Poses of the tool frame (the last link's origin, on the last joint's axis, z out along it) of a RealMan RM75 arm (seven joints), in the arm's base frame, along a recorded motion.
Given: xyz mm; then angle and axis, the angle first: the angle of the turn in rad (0 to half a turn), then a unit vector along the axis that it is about.
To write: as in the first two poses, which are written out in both.
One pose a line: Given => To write
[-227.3 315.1 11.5 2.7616 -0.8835 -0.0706 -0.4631] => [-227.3 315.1 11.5 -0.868 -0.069 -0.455 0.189]
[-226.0 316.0 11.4 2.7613 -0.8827 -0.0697 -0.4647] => [-226.0 316.0 11.4 -0.867 -0.068 -0.456 0.189]
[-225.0 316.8 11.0 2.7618 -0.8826 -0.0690 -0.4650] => [-225.0 316.8 11.0 -0.867 -0.068 -0.457 0.189]
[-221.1 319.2 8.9 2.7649 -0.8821 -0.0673 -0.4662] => [-221.1 319.2 8.9 -0.867 -0.066 -0.458 0.187]
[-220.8 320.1 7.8 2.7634 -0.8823 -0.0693 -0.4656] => [-220.8 320.1 7.8 -0.867 -0.068 -0.457 0.188]
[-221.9 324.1 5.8 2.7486 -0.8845 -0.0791 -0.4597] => [-221.9 324.1 5.8 -0.868 -0.078 -0.451 0.195]
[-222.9 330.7 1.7 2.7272 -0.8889 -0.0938 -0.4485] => [-222.9 330.7 1.7 -0.870 -0.092 -0.439 0.206]
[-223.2 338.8 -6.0 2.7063 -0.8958 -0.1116 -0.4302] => [-223.2 338.8 -6.0 -0.875 -0.109 -0.420 0.216]
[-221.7 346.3 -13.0 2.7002 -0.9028 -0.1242 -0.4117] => [-221.7 346.3 -13.0 -0.881 -0.121 -0.402 0.219]
